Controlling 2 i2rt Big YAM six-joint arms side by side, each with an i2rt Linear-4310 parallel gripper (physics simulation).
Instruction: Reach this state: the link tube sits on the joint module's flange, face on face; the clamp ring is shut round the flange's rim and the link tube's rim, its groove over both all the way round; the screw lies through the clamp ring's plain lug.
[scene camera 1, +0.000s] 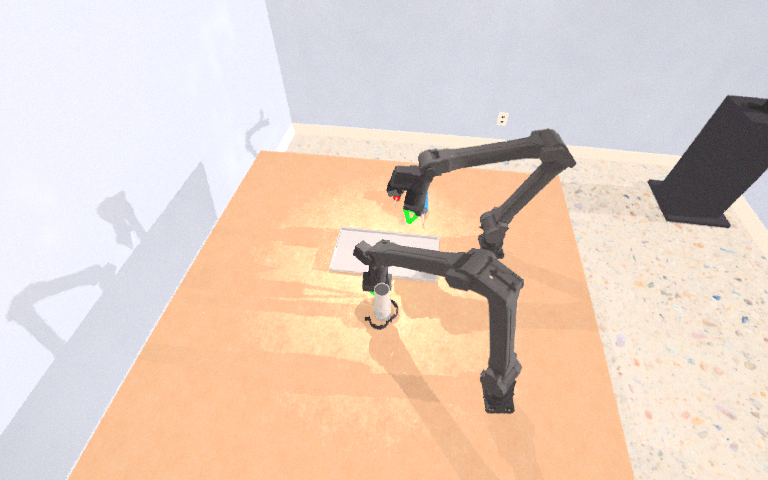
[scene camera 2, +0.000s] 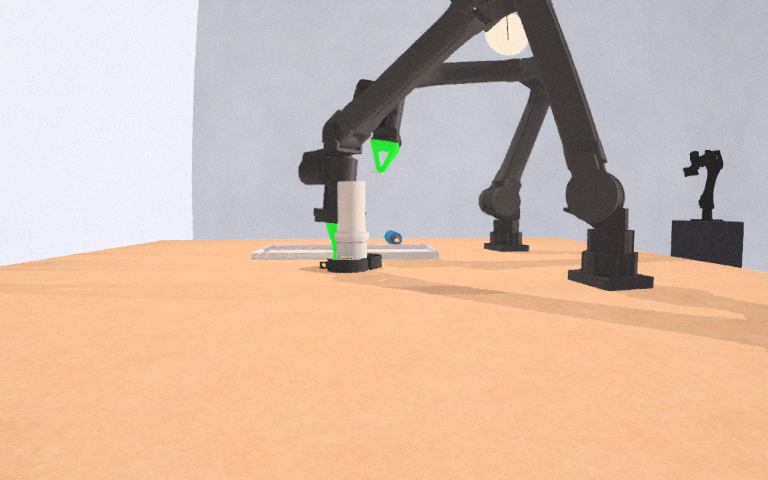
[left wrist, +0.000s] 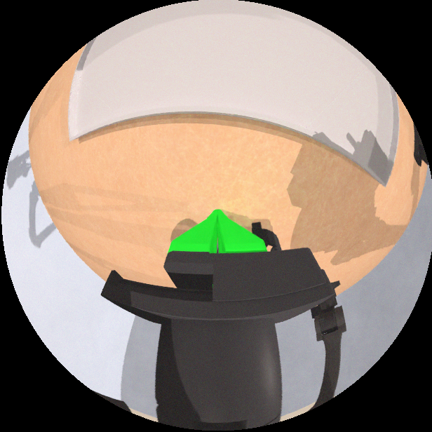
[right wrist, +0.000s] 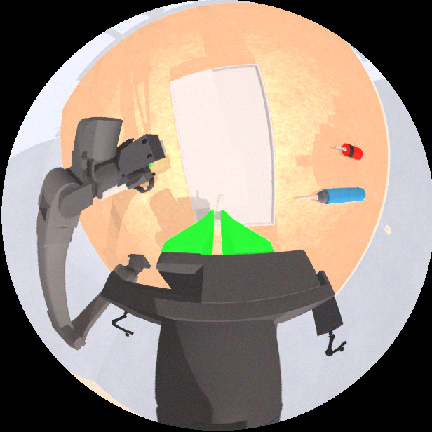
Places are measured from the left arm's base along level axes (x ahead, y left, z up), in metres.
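Where they show: right gripper, fingertip midpoint: (scene camera 1: 408, 222) (scene camera 2: 380, 172); left arm's base, link origin: (scene camera 1: 496, 393) (scene camera 2: 608, 283); right arm's base, link origin: (scene camera 1: 490, 247) (scene camera 2: 505, 249).
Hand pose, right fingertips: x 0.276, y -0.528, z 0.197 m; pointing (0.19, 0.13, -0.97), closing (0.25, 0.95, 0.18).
Each offset is from my right fingertips to the top centre of the thing. "pt": to the spot under its first point.
The white link tube {0.088 m ahead, 0.261 m left, 0.037 m down} (scene camera 1: 382, 297) (scene camera 2: 351, 206) stands upright on the pale joint module {0.088 m ahead, 0.261 m left, 0.133 m down} (scene camera 2: 351, 249), their rims meeting. The black clamp ring {pt 0.092 m ahead, 0.324 m left, 0.181 m down} (scene camera 1: 380, 327) (scene camera 2: 346, 264) (left wrist: 268, 236) (right wrist: 145, 187) is open and lies low around the module's foot, below the rims. My left gripper (scene camera 1: 372, 292) (scene camera 2: 334, 258) (left wrist: 217, 214) is shut and empty, its tips low beside the module; the tube partly hides it in scene camera 2. My right gripper (scene camera 1: 410, 222) (scene camera 2: 380, 171) (right wrist: 217, 214) is shut on the small pale screw (right wrist: 219, 202), high near the tray.
A shallow white tray {pt 0.242 m ahead, 0.003 m left, 0.193 m down} (scene camera 1: 346, 254) (scene camera 2: 260, 255) (left wrist: 215, 65) (right wrist: 225, 125) lies behind the module. Beyond it lie a blue screwdriver {pt 0.089 m back, 0.267 m right, 0.161 m down} (scene camera 1: 426, 203) (scene camera 2: 393, 236) (right wrist: 345, 195) and a red screwdriver {0.043 m ahead, 0.327 m right, 0.163 m down} (scene camera 1: 396, 198) (right wrist: 352, 151). The left forearm crosses over the tray's near edge.
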